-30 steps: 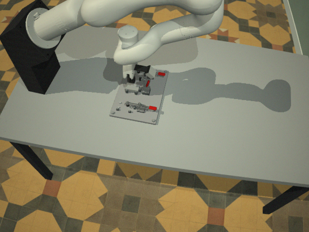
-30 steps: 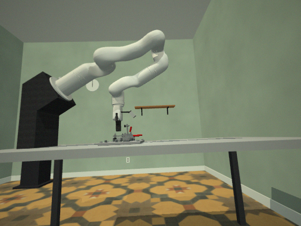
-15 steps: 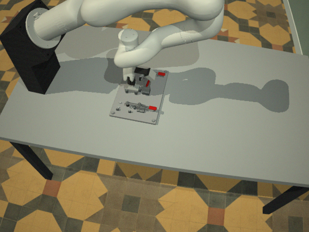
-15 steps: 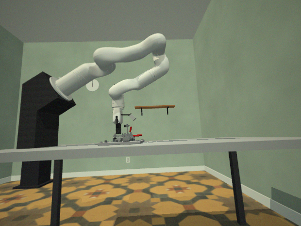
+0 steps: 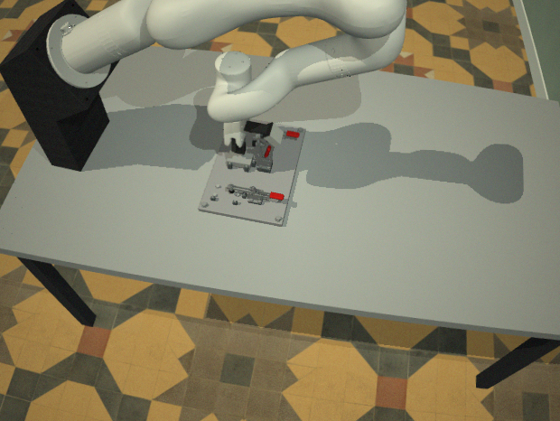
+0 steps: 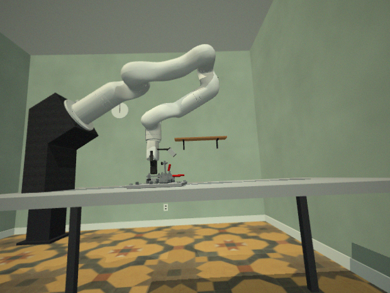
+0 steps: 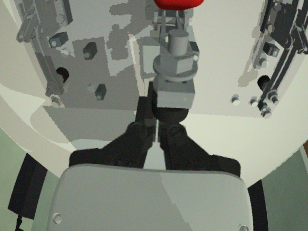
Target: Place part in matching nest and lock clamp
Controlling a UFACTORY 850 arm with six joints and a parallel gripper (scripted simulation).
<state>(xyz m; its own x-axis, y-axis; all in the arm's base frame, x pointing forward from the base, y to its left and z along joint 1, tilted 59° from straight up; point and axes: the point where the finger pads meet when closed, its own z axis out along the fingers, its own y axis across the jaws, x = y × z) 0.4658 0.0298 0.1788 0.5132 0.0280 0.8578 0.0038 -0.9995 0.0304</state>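
Right now the grey block part is 1 cm to the right of my hand and 5 cm below it. Also, from my hand: grey fixture plate (4 cm ahead, 1 cm to the right, 7 cm below).
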